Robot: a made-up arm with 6 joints.
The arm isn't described. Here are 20 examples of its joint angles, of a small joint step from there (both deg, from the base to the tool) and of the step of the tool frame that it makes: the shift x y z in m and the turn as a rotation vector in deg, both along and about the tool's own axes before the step.
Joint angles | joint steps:
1: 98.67 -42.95 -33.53 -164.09 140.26 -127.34 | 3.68 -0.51 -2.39 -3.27 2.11 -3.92
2: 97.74 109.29 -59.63 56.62 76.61 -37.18 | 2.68 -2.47 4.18 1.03 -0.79 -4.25
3: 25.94 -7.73 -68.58 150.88 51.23 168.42 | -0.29 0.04 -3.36 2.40 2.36 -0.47
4: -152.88 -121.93 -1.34 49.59 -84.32 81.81 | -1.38 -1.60 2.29 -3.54 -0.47 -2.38
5: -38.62 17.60 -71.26 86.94 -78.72 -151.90 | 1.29 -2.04 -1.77 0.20 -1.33 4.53
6: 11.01 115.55 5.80 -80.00 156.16 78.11 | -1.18 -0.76 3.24 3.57 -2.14 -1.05
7: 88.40 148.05 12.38 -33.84 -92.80 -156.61 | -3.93 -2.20 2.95 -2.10 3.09 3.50
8: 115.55 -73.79 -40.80 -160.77 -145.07 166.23 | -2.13 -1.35 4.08 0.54 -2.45 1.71
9: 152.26 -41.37 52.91 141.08 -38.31 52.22 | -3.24 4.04 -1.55 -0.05 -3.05 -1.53
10: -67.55 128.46 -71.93 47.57 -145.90 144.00 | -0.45 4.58 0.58 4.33 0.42 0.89
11: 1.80 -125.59 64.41 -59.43 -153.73 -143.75 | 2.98 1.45 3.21 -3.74 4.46 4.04
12: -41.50 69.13 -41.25 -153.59 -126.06 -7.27 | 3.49 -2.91 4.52 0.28 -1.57 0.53
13: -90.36 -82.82 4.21 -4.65 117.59 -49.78 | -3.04 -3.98 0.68 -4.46 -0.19 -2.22
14: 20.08 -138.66 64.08 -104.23 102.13 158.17 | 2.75 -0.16 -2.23 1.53 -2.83 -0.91
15: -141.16 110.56 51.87 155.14 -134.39 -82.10 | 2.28 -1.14 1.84 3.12 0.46 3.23
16: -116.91 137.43 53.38 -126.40 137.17 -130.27 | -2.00 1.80 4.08 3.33 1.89 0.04
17: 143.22 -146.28 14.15 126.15 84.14 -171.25 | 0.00 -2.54 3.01 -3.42 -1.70 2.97
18: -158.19 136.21 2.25 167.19 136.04 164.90 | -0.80 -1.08 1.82 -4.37 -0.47 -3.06
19: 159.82 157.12 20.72 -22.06 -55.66 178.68 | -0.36 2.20 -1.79 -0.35 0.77 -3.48
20: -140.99 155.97 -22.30 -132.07 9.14 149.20 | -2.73 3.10 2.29 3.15 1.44 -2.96
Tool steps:
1: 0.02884 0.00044 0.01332 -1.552 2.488 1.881
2: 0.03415 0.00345 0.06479 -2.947 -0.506 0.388
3: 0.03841 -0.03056 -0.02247 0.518 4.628 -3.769
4: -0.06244 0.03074 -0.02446 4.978 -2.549 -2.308
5: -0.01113 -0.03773 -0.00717 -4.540 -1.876 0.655
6: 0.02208 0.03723 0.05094 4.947 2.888 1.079
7: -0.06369 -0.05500 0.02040 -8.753 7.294 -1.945
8: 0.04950 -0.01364 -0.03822 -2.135 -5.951 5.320
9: -0.05366 -0.07783 0.14351 -3.127 -1.314 -0.680
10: -0.04692 0.01849 -0.01092 0.955 1.566 5.371
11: -0.04234 0.00199 0.07909 -6.893 7.047 3.782
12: 0.08834 -0.01603 0.01445 -1.729 7.046 -6.338
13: 0.09457 0.07955 -0.02404 2.030 -3.963 2.499
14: 0.08482 0.01132 0.00776 -0.010 -0.921 -2.611
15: 0.02841 -0.01301 0.08226 1.939 -1.677 -2.095
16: -0.00079 -0.04129 0.00702 2.306 0.054 0.995
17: -0.06865 0.08373 -0.04569 -7.115 -5.461 3.009
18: -0.01836 -0.00942 -0.05627 -1.384 -2.272 3.333
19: 0.08117 0.02753 0.00926 4.851 -3.009 0.395
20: 0.05144 0.01750 0.01829 -0.490 0.881 1.601
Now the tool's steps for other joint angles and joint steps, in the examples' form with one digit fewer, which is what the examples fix.
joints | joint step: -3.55 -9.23 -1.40 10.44 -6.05 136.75 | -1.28 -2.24 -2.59 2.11 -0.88 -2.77
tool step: -0.0480 0.0157 -0.0009 0.64 -0.05 2.05
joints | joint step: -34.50 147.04 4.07 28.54 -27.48 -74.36 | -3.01 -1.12 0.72 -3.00 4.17 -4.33
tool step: -0.0258 0.0007 0.0140 8.16 1.54 7.46
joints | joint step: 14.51 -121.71 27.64 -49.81 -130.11 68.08 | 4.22 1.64 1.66 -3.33 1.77 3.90
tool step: -0.0722 -0.0059 -0.1023 -5.62 -6.91 -2.41
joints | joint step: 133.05 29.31 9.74 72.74 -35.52 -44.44 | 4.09 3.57 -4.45 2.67 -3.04 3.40
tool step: 0.0262 0.1831 -0.0429 -12.10 4.17 2.12
